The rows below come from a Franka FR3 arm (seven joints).
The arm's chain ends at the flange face. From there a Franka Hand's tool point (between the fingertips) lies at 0.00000 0.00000 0.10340 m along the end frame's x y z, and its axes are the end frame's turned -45 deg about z.
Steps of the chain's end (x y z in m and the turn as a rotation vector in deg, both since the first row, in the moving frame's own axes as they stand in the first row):
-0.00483 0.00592 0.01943 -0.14 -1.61 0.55
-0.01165 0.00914 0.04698 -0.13 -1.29 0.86
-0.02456 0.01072 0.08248 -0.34 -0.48 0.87
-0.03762 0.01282 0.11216 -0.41 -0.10 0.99
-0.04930 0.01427 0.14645 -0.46 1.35 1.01
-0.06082 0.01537 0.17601 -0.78 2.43 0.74
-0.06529 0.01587 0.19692 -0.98 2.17 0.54
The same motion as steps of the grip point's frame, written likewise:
-0.00983 -0.00112 0.01939 1.04 -1.24 0.55
-0.01650 -0.00327 0.04695 0.82 -1.00 0.86
-0.02599 -0.00997 0.08247 0.10 -0.58 0.87
-0.03632 -0.01715 0.11216 -0.22 -0.36 0.99
-0.04384 -0.02245 0.14642 -1.28 0.63 1.01
-0.05180 -0.02803 0.17591 -2.27 1.17 0.74
-0.05589 -0.03092 0.19683 -2.23 0.84 0.54

